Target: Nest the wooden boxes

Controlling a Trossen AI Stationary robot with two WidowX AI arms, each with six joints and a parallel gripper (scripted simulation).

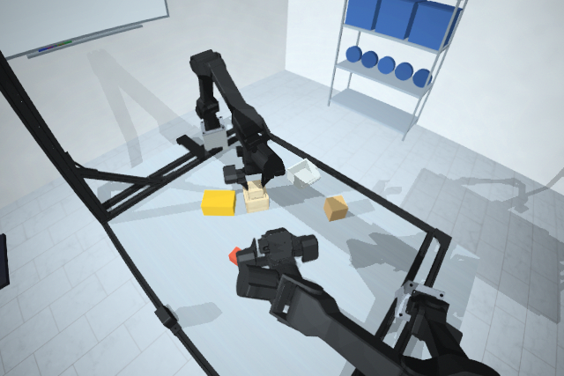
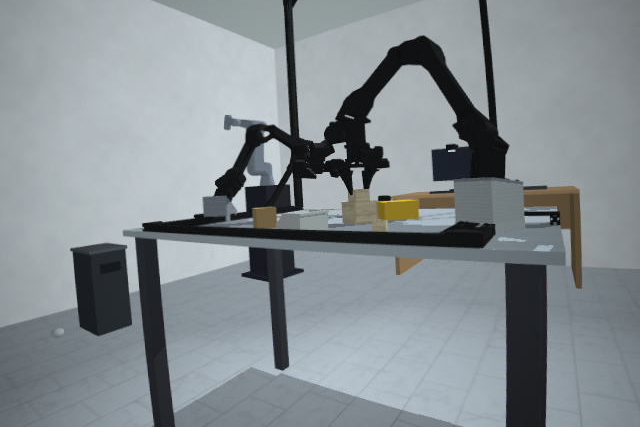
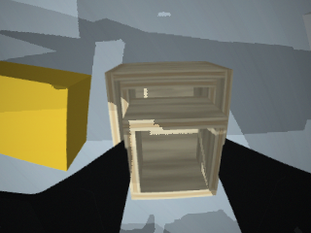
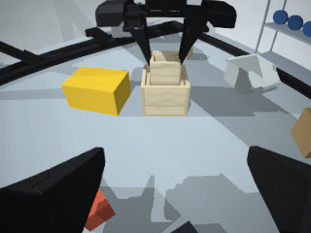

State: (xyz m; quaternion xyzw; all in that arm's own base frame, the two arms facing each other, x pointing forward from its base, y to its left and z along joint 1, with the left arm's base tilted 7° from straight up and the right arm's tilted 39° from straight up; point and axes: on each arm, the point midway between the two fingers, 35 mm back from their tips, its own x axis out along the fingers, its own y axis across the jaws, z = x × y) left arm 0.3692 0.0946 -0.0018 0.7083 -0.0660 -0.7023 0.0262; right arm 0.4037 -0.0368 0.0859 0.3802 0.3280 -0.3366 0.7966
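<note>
The yellow block lies 11 cm behind my left hand, 9 cm below it and 7 cm to the left of it. Round my left hand: white tray 21 cm ahead, 9 cm below, 3 cm to the right; dark block 23 cm to the right, 11 cm below, 9 cm behind; red block 17 cm behind, 14 cm to the right, 10 cm below.
Right now the dark block is 15 cm below my right hand, 2 cm ahead of it and 1 cm to the right of it. From my right hand the other things lie so: yellow block 29 cm to the left, 13 cm below, 1 cm ahead; then tan block 29 cm ahead, 13 cm below, 1 cm to the left; then red block 14 cm below, 8 cm to the left, 6 cm behind.
</note>
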